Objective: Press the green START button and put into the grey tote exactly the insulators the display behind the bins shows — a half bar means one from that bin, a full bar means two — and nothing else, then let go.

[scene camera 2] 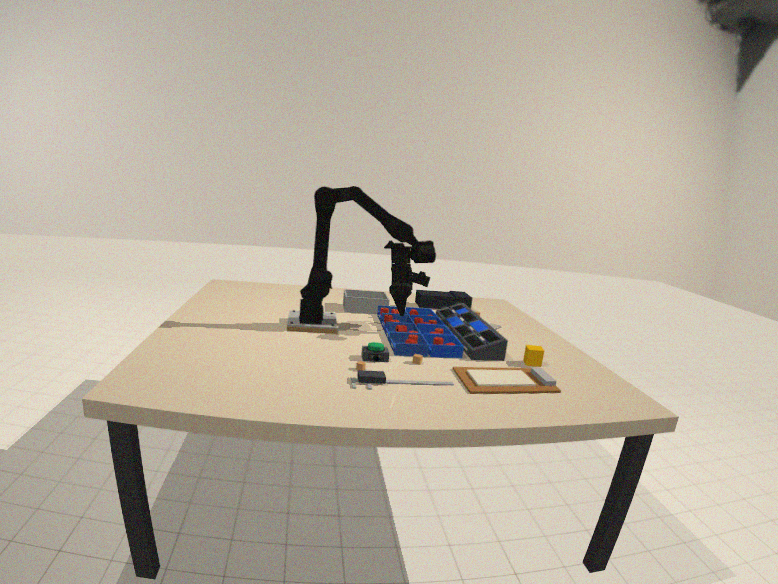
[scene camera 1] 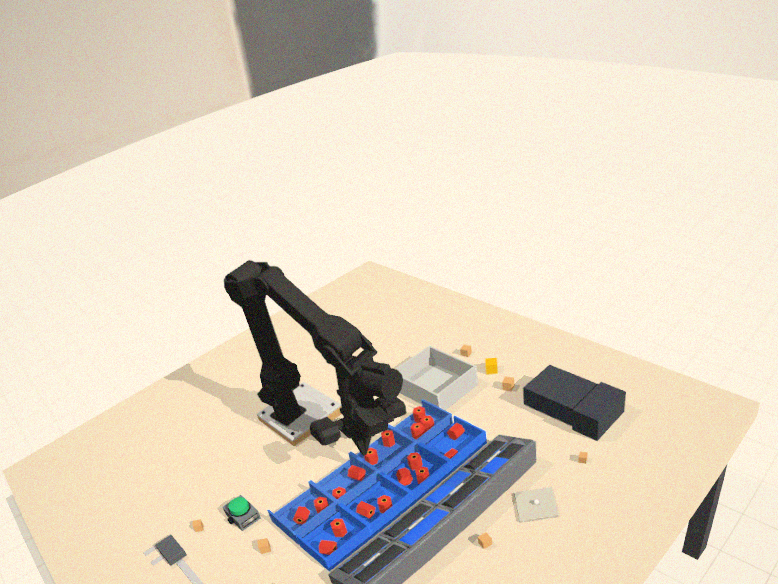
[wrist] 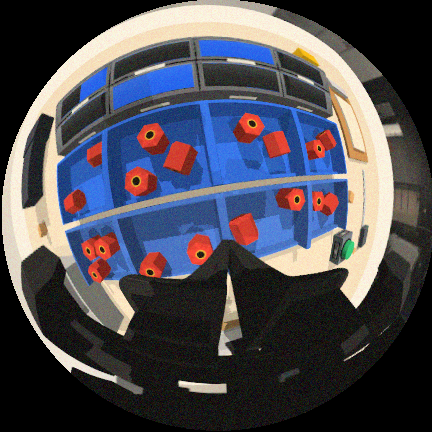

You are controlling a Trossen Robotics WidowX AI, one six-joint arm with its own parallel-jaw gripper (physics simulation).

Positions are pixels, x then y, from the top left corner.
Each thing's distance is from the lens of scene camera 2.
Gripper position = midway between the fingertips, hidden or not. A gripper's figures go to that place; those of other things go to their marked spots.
my gripper (scene camera 2: 402,316): 1.54 m
grey tote (scene camera 2: 354,301): 1.74 m
dark box (scene camera 2: 424,298): 1.91 m
